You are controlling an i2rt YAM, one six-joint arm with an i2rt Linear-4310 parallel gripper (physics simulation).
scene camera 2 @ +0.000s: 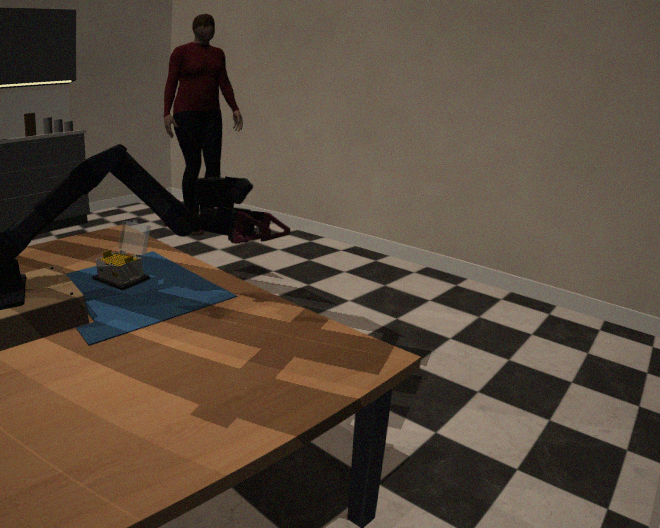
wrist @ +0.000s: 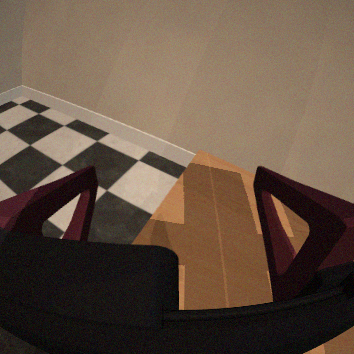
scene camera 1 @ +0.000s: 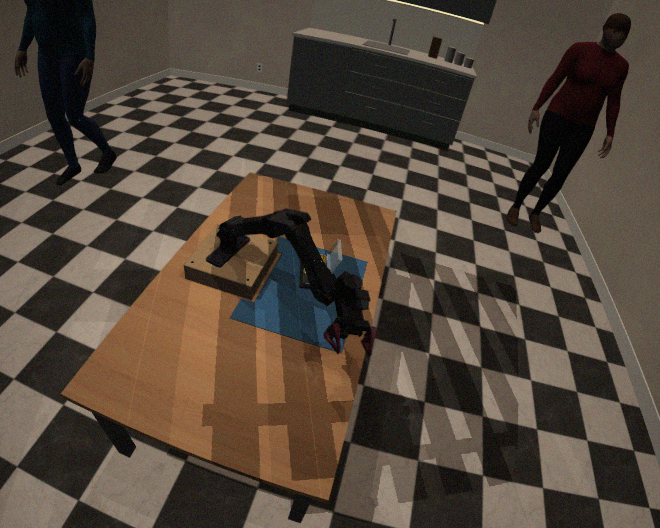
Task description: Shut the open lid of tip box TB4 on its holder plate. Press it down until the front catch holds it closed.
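Pixels of known places: gripper, fingertip midpoint: [scene camera 2: 280, 232] [wrist: 175, 174] [scene camera 1: 354, 354]; arm's base, origin of the base link: [scene camera 2: 11, 292] [scene camera 1: 228, 250].
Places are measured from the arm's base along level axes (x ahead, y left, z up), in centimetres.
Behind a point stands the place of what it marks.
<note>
The tip box [scene camera 1: 304, 276] {z -2.7, x 30.1, y 6.6 cm} [scene camera 2: 119, 270] {z -2.1, x 29.8, y 6.5 cm}, a clear box filled with yellow tips, stands on its dark holder plate [scene camera 2: 122, 285] {z -6.2, x 30.0, y 5.8 cm} on a blue mat. In scene camera 1 the arm partly hides it. Its clear lid [scene camera 1: 334, 255] {z 2.4, x 36.2, y 18.6 cm} [scene camera 2: 134, 238] {z 3.0, x 37.0, y 17.3 cm} stands open, roughly upright, at one side of the box. The front catch and any TB4 label are too small to make out. My gripper [scene camera 1: 352, 352] {z 10.8, x 61.6, y -26.6 cm} [scene camera 2: 283, 231] {z 10.8, x 61.6, y -26.6 cm} [wrist: 175, 174] {z 10.8, x 61.6, y -26.6 cm} is open and empty, with dark red fingers wide apart. It hangs above the table's edge beyond the mat, well away from the box. The box does not show in the wrist view.
The blue mat [scene camera 1: 264, 313] {z -7.0, x 25.5, y -13.9 cm} [scene camera 2: 181, 300] {z -7.0, x 42.4, y -10.3 cm} lies on the wooden table [scene camera 1: 165, 352] {z -7.3, x 7.9, y -45.7 cm} [scene camera 2: 110, 396] {z -7.3, x 17.6, y -42.7 cm} [wrist: 205, 260] {z -7.3, x 57.7, y -35.9 cm}. The arm's base stands on a wooden block [scene camera 1: 220, 275] {z -0.2, x 5.9, y -12.9 cm} [scene camera 2: 46, 313] {z -2.0, x 8.5, y -12.9 cm} beside the mat. A person in red [scene camera 1: 583, 82] [scene camera 2: 198, 82] stands beyond the table.
</note>
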